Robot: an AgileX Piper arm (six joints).
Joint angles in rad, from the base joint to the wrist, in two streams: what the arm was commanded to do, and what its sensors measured. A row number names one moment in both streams.
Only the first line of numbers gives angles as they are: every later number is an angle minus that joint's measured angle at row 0.
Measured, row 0:
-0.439, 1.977, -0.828, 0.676, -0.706, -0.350
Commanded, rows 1 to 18:
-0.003, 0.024, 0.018, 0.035, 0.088, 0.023
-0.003, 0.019, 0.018, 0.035, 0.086, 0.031
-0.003, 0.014, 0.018, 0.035, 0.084, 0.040
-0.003, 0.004, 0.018, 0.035, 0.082, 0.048
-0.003, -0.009, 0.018, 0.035, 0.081, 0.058
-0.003, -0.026, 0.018, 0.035, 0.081, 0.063
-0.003, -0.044, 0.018, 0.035, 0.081, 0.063
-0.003, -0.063, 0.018, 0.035, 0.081, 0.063
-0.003, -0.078, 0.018, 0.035, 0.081, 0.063
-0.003, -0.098, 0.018, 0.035, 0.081, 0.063
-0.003, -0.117, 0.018, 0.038, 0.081, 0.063
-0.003, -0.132, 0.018, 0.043, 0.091, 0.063
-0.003, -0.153, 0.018, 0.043, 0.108, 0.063
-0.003, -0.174, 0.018, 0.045, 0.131, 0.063
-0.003, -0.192, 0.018, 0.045, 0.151, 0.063
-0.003, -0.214, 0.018, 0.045, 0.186, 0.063
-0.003, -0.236, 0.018, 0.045, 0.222, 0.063
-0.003, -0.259, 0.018, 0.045, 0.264, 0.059
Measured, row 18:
0.000, -0.173, 0.010, 0.036, 0.137, 0.060
